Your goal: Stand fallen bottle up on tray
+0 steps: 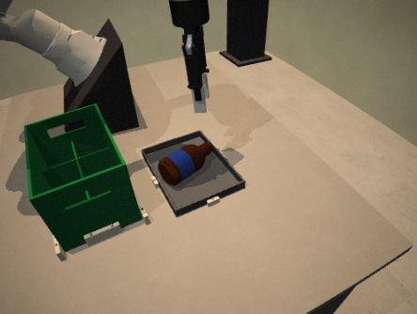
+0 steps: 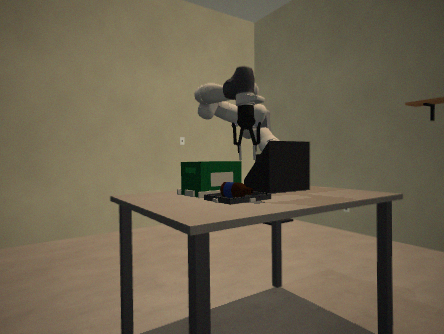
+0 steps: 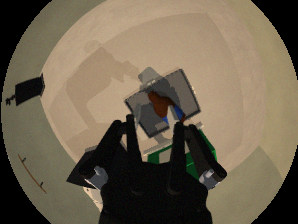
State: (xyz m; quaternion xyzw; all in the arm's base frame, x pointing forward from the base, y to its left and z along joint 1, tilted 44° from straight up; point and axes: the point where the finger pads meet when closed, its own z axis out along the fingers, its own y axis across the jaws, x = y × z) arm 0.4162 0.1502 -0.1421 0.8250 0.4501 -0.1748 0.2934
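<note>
Now: hand 2 cm short of the bottle, 5 cm to the left of it and 17 cm above it. The rest, counted from my hand: green crate (1 cm behind, 31 cm to the right, 13 cm below); then dark tray (2 cm ahead, 5 cm to the right, 20 cm below).
</note>
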